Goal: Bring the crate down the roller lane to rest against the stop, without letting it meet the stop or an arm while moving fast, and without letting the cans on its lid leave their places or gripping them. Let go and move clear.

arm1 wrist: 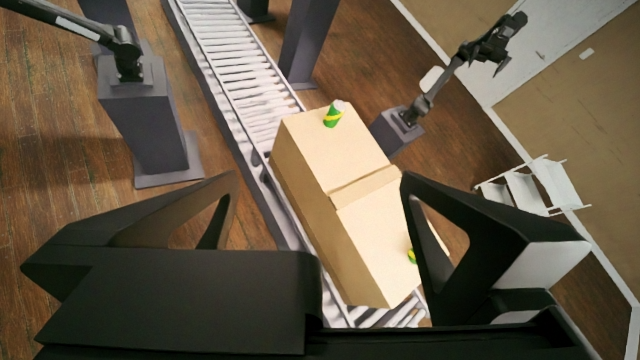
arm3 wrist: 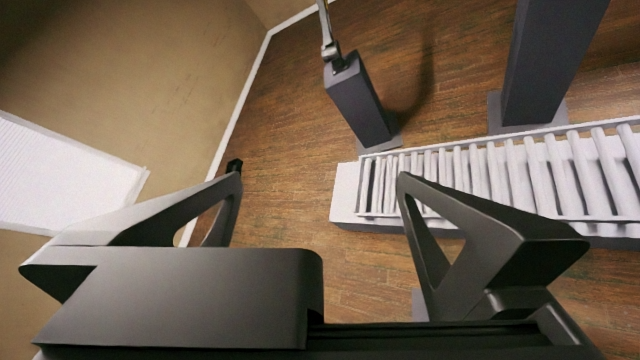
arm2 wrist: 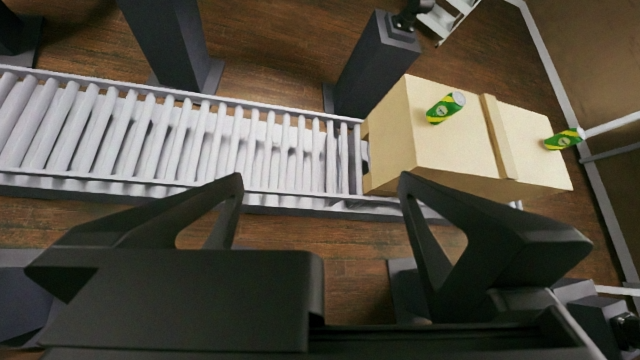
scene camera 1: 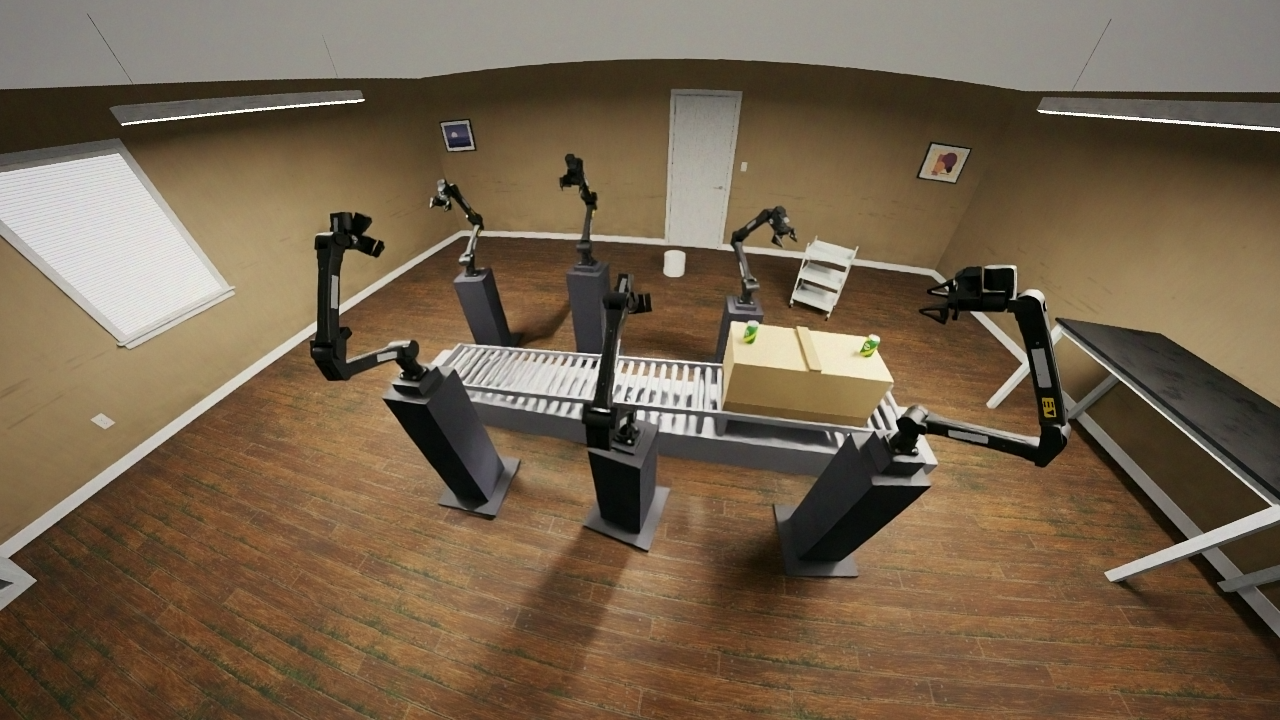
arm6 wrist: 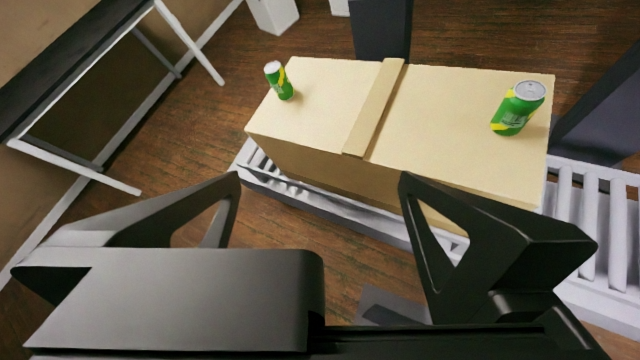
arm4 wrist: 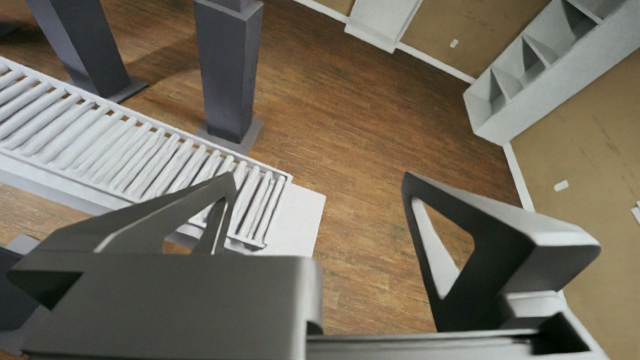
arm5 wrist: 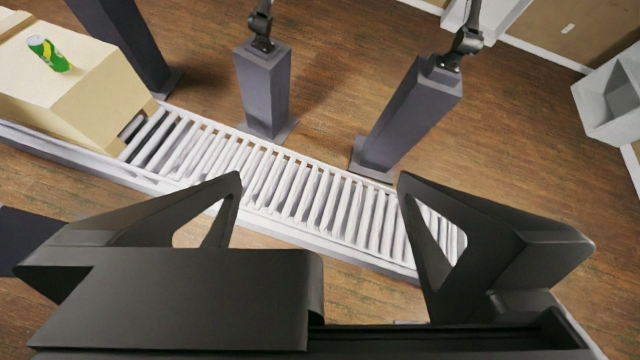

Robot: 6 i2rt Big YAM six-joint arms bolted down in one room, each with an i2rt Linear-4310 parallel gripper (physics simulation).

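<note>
The tan crate (arm1 wrist: 310, 145) (arm2 wrist: 450, 145) (arm5 wrist: 95, 110) (arm6 wrist: 440, 120) (scene camera 1: 787, 385) stands upright at the right end of the roller lane (scene camera 1: 698, 443) in the scene view. One green can (arm1 wrist: 333, 114) (arm2 wrist: 445, 108) (arm5 wrist: 49, 53) (arm6 wrist: 517, 107) (scene camera 1: 750, 332) and another green can (arm1 wrist: 412, 256) (arm2 wrist: 564, 139) (arm6 wrist: 279, 81) (scene camera 1: 870, 345) stand on its lid, either side of a raised strip. A white end piece (arm3 wrist: 345, 192) (arm4 wrist: 300, 215) lies at the lane's far end. The arm1 (arm1 wrist: 320, 172), arm2 (arm2 wrist: 321, 172), arm3 (arm3 wrist: 320, 172), arm4 (arm4 wrist: 320, 173), arm5 (arm5 wrist: 320, 172) and arm6 (arm6 wrist: 320, 172) grippers are open, empty and apart from the crate.
Arm pedestals (scene camera 1: 622, 483) (arm5 wrist: 265, 95) line both sides of the lane. A white cart (scene camera 1: 821, 300) stands behind the crate in the scene view. A dark table (scene camera 1: 1181, 394) stands at the right wall. A white bin (scene camera 1: 674, 263) stands near the door.
</note>
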